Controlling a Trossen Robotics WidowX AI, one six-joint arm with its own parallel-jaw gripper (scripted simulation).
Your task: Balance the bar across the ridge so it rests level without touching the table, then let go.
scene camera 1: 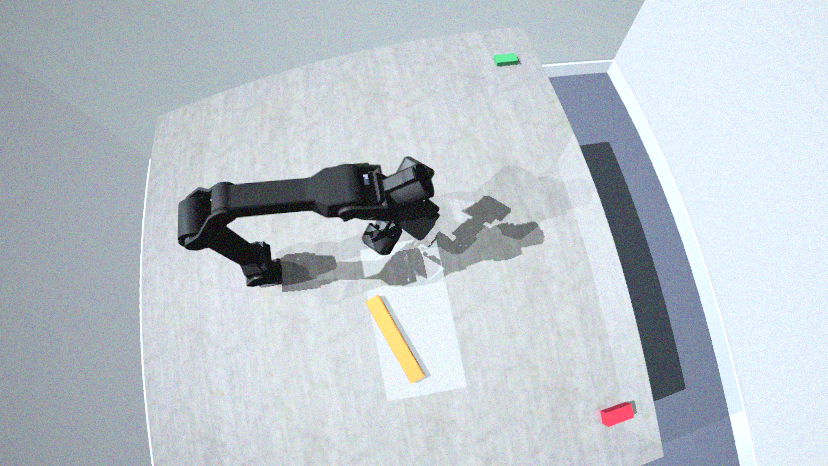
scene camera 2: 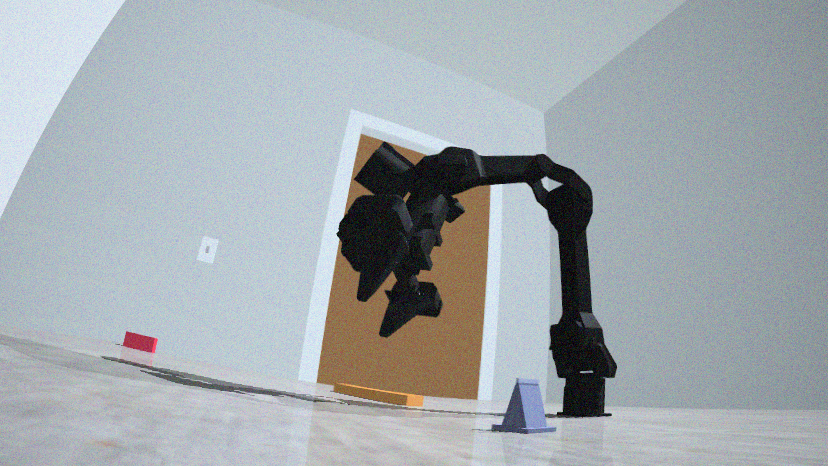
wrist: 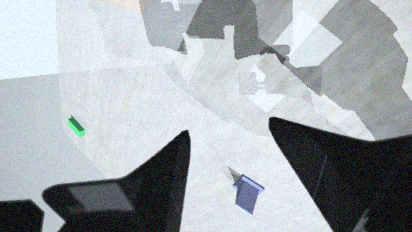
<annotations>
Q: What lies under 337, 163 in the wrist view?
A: My gripper.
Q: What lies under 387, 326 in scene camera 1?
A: An orange bar.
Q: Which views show my gripper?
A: Scene camera 1, scene camera 2 and the wrist view: all of them.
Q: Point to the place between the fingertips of my gripper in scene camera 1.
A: At 413, 208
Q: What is my gripper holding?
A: Nothing.
</annotations>
